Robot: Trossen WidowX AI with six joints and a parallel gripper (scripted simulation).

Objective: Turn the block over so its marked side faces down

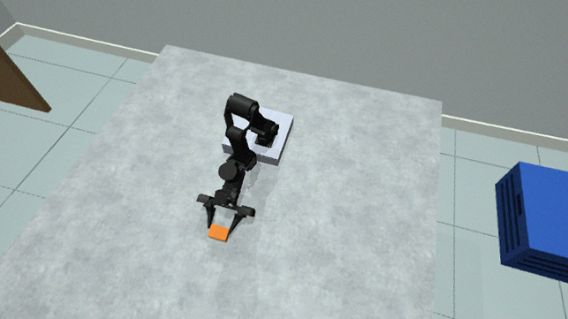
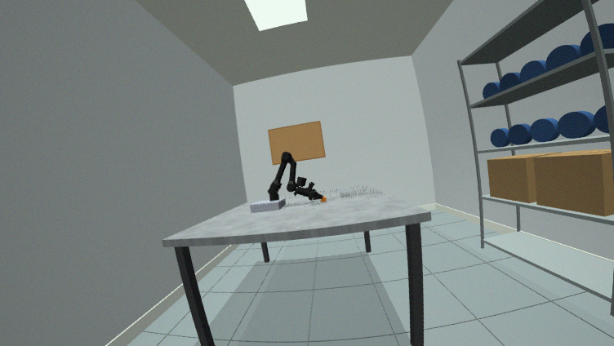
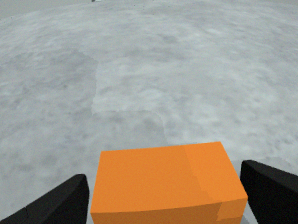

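The orange block lies 2 cm below my gripper tip.
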